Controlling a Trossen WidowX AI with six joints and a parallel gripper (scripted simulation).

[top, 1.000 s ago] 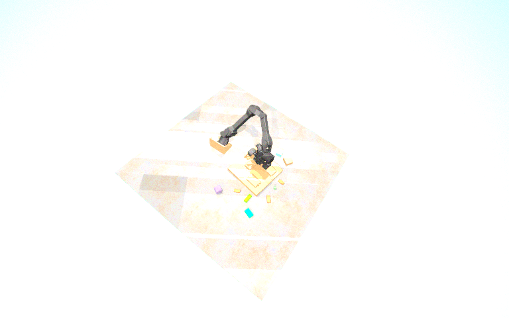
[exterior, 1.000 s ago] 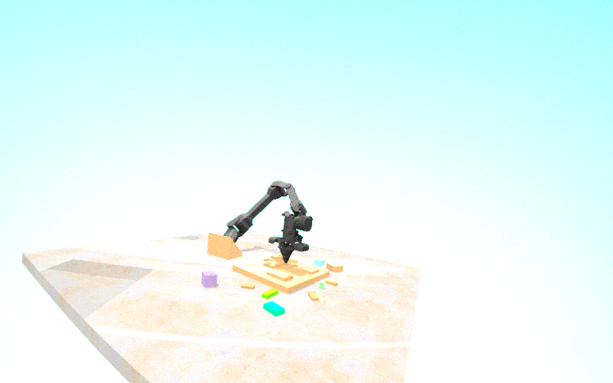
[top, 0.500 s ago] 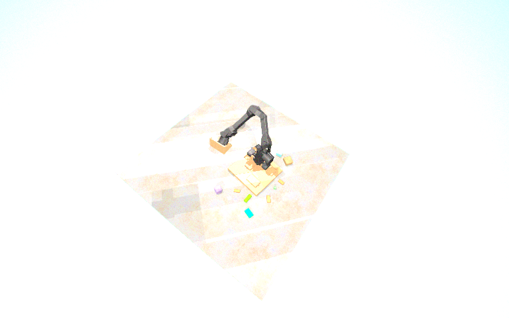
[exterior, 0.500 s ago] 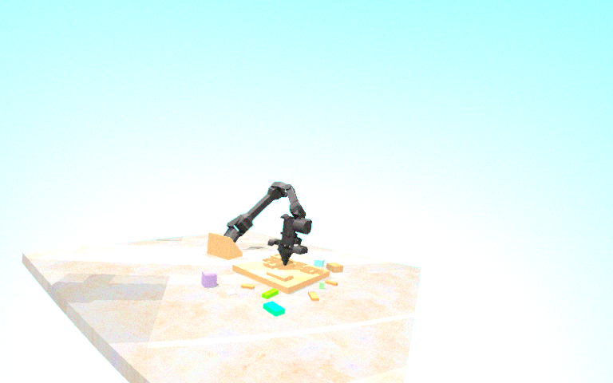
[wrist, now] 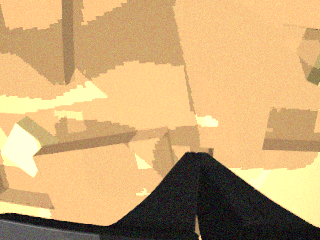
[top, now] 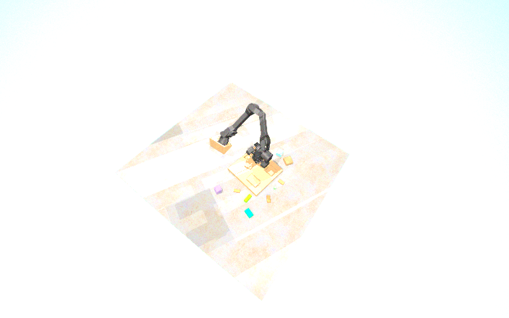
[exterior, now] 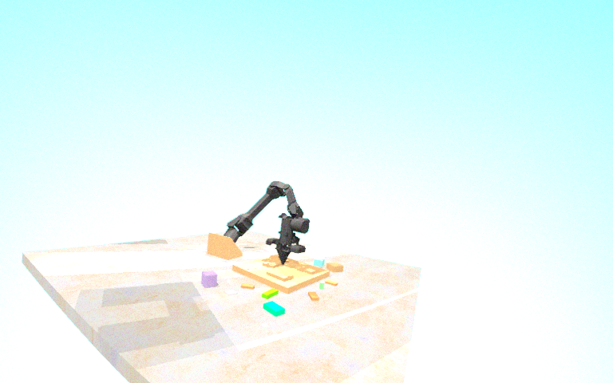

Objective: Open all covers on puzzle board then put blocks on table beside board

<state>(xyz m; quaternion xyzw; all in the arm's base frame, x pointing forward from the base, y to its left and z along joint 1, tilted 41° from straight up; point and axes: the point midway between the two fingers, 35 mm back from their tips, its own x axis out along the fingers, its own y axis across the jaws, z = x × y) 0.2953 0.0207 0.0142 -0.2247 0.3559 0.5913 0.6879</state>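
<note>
Now: the tan puzzle board 40 mm to the right of my gripper tip and 20 mm ahead of it. From my gripper tip the other things lie so: light cyan block (190 mm to the left, 110 mm ahead, 10 mm below); then purple cube (330 mm to the right, 110 mm behind); then bright green bar (270 mm to the right, 90 mm ahead, 20 mm below).
</note>
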